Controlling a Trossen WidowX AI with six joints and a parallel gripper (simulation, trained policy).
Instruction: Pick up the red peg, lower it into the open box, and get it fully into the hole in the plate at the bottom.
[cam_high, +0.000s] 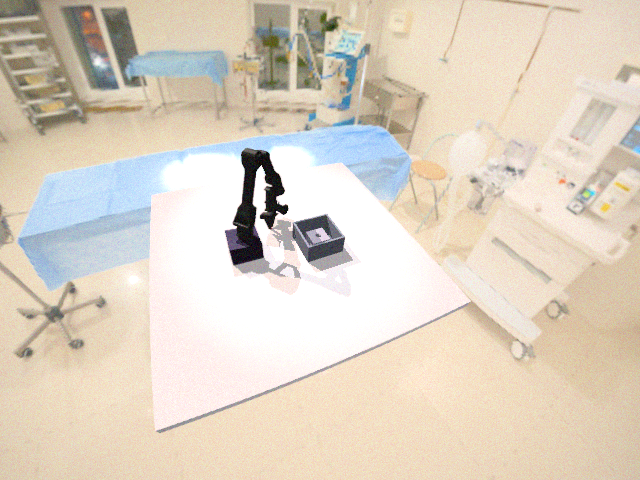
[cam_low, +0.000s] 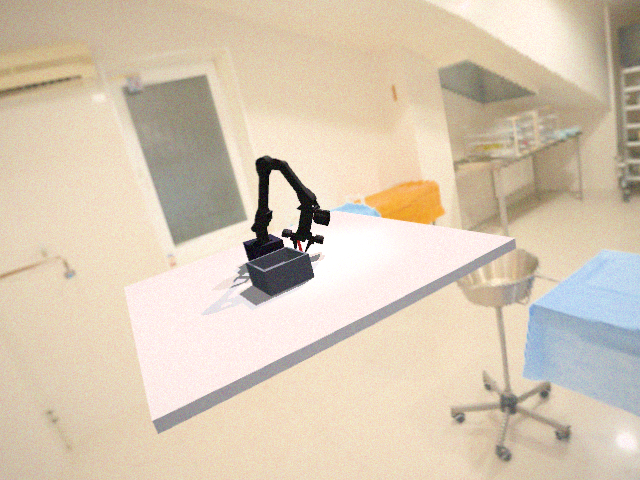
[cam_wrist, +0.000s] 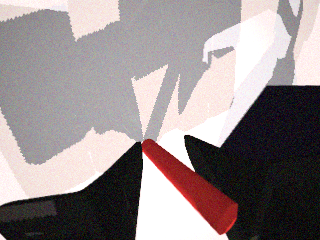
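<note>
The red peg lies 3 cm above my gripper tip and 1 cm to the left of it. Round my gripper tip: pale plate (20 cm to the right, 17 cm ahead, 3 cm above); then grey box (20 cm to the right, 17 cm ahead, 1 cm above).
</note>
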